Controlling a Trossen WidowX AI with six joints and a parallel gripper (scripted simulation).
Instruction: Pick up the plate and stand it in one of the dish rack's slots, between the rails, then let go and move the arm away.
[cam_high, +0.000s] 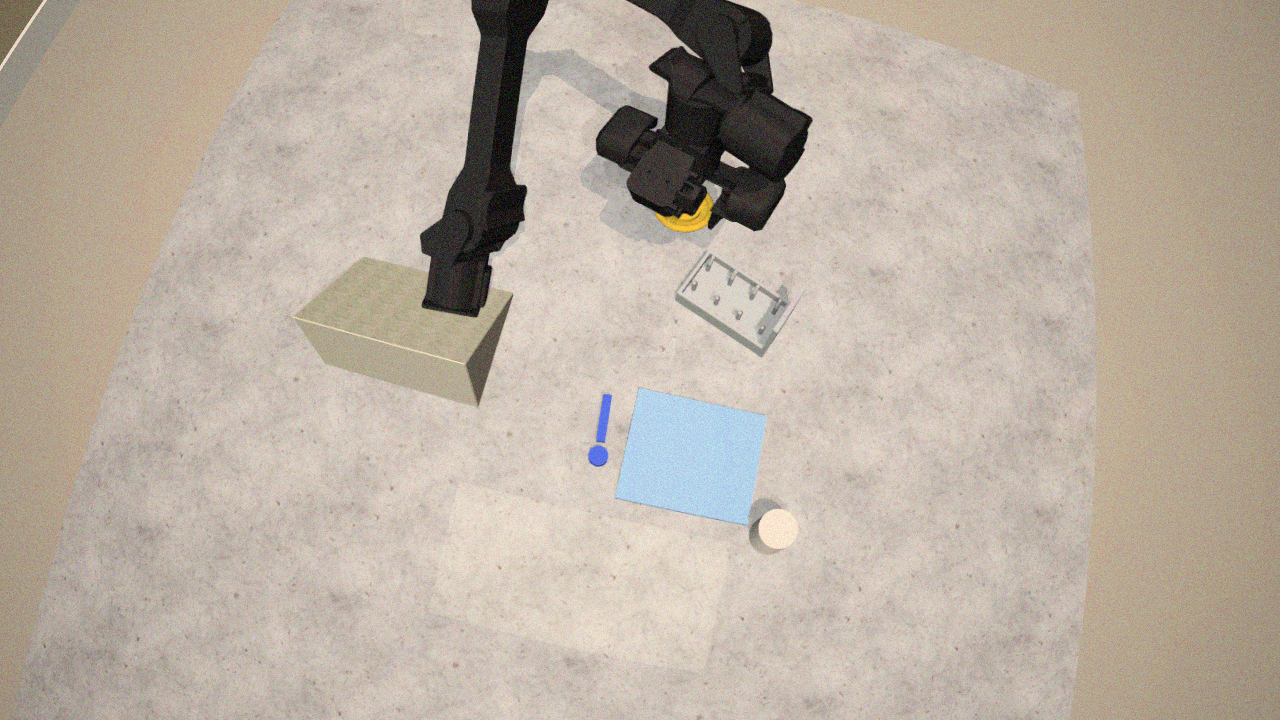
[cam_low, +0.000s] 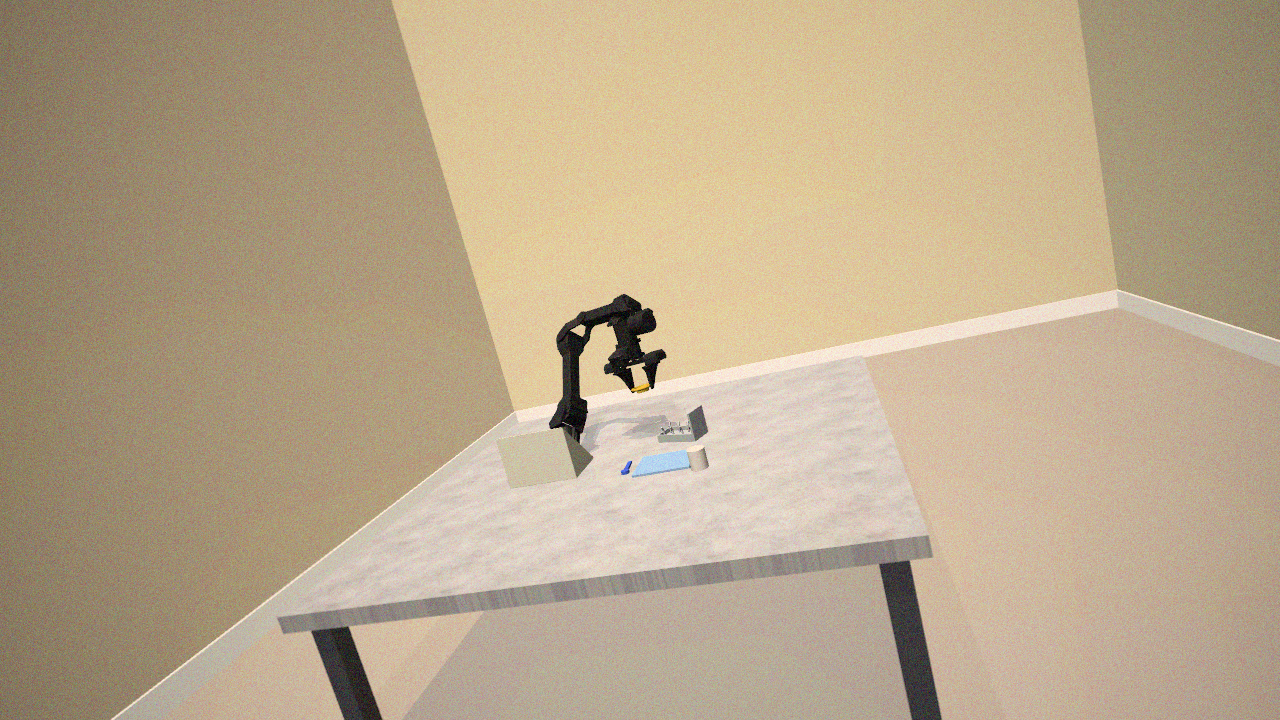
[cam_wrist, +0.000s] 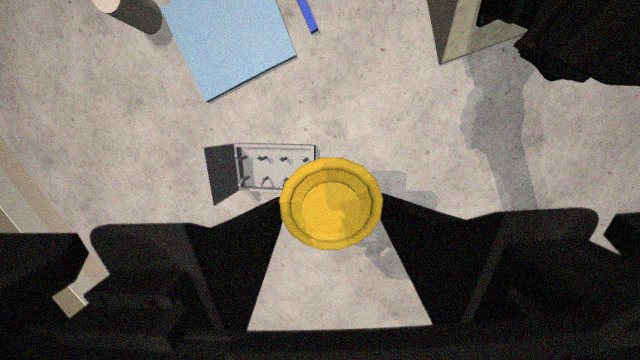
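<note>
Now: the dish rack 8 cm ahead of my gripper tip, 3 cm to the right of it and 12 cm below it. Also, from my gripper tip: light blue mat 5 cm ahead, 22 cm to the right, 15 cm below; yellow plate 1 cm above; blue spoon 5 cm behind, 22 cm to the right, 14 cm below.
</note>
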